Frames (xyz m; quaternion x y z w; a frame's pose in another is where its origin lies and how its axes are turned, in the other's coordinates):
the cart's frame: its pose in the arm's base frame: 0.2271 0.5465 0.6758 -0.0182 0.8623 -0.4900 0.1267
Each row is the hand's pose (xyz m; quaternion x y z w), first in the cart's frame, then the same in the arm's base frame.
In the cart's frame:
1: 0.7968 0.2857 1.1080 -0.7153 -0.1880 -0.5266 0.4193
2: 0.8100 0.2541 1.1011 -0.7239 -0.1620 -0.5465 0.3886
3: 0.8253 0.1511 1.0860 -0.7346 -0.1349 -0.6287 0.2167
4: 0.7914 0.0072 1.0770 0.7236 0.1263 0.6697 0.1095
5: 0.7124 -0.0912 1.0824 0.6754 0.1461 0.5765 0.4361
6: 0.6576 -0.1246 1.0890 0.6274 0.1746 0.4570 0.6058
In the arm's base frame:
1: -0.2552 -0.3603 -0.2672 0.6444 -0.6786 -0.3480 0.0558
2: -0.2726 -0.3729 -0.2397 0.6494 -0.6593 -0.3675 0.0920
3: -0.3005 -0.4161 -0.1478 0.7052 -0.5183 -0.4500 0.1776
4: -0.2832 -0.4780 -0.0144 0.7290 -0.2319 -0.5950 0.2463
5: -0.2146 -0.5213 0.0824 0.6463 0.0741 -0.7257 0.2240
6: -0.1631 -0.5357 0.1186 0.5481 0.2454 -0.7831 0.1615

